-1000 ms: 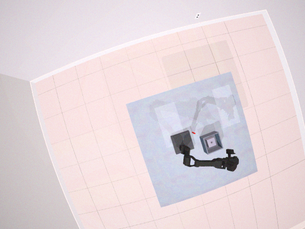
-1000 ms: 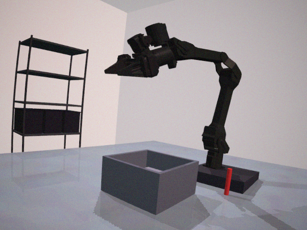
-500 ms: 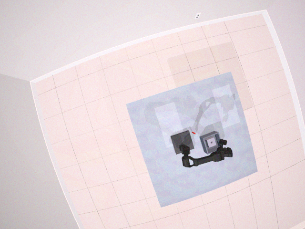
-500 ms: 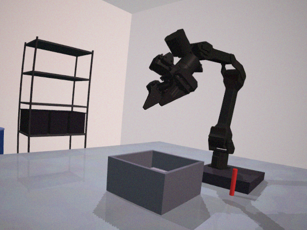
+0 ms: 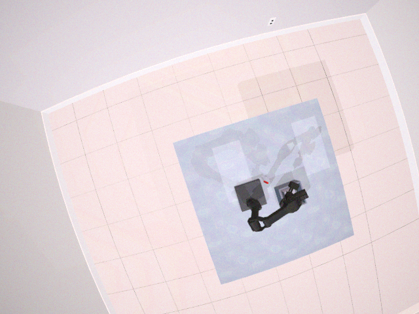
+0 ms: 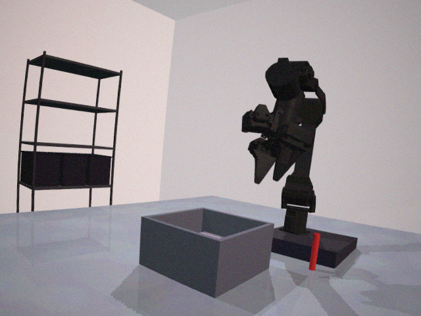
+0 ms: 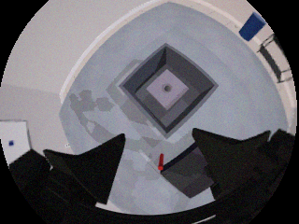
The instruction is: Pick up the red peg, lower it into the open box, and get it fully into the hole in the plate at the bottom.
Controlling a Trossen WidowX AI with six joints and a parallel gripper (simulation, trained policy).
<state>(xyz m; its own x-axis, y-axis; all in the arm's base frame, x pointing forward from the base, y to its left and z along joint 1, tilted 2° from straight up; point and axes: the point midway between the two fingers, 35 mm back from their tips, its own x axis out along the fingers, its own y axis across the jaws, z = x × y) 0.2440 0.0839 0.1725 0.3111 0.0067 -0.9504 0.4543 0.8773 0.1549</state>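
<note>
Right now my gripper tip is 11 cm past the red peg, 7 cm to the right of it and 14 cm above it. From my gripper tip the other things lie so: grey box: 8 cm ahead, 7 cm to the right, 16 cm below; plate: 8 cm ahead, 7 cm to the right, 14 cm below.
</note>
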